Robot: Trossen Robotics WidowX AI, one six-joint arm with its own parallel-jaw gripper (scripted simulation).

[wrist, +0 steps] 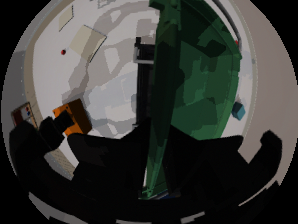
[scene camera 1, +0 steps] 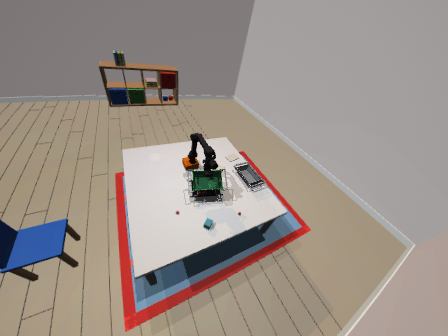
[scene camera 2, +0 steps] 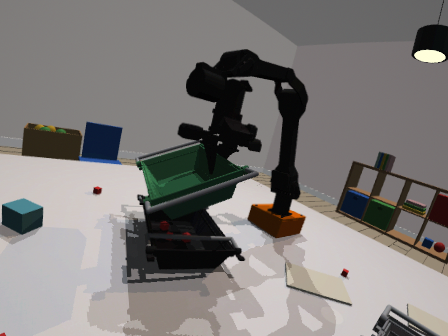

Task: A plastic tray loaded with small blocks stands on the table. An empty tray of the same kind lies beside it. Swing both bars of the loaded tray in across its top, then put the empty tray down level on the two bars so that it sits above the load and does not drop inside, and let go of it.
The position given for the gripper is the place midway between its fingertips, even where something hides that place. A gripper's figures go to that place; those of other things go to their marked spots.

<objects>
The gripper (wrist: 153, 121): 0.10 m from the lens. A green tray (wrist: 195, 79): 0.15 m from the lens. A flat beige plate (wrist: 86, 41) is 0.37 m from the lens. The marked spots on the green tray and the flat beige plate are 0.35 m apart.
</objects>
